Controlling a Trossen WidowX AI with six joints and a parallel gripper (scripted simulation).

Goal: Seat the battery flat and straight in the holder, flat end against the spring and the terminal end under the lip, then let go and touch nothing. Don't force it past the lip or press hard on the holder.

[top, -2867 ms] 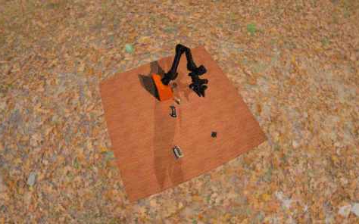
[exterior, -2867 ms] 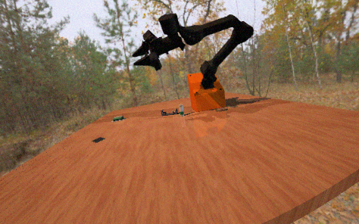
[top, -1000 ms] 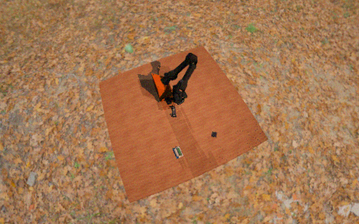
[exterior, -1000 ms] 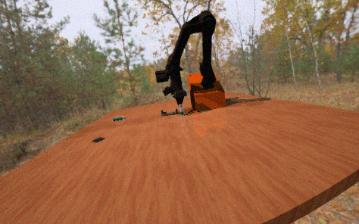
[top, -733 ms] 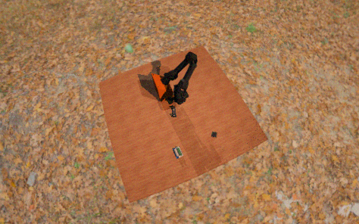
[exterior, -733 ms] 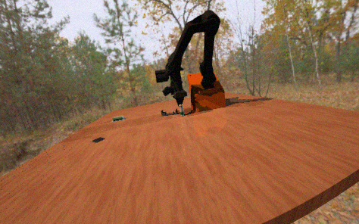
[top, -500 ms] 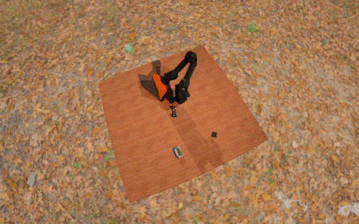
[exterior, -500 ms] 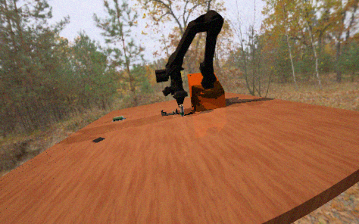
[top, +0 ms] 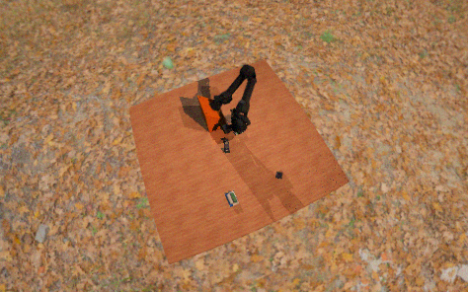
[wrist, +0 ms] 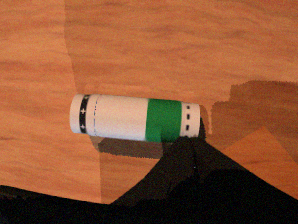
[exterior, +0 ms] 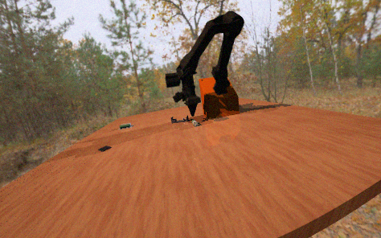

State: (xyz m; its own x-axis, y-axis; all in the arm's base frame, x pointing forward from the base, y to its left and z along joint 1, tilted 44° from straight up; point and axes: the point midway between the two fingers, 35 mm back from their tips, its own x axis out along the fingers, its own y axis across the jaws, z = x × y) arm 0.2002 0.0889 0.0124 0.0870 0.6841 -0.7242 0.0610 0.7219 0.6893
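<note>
The battery is 2 cm to the left of my gripper tip and 2 cm below it. Round my gripper tip: black remote battery door (41 cm ahead, 10 cm to the left, 4 cm below); white blister card (40 cm ahead, 24 cm to the right, 3 cm below).
</note>
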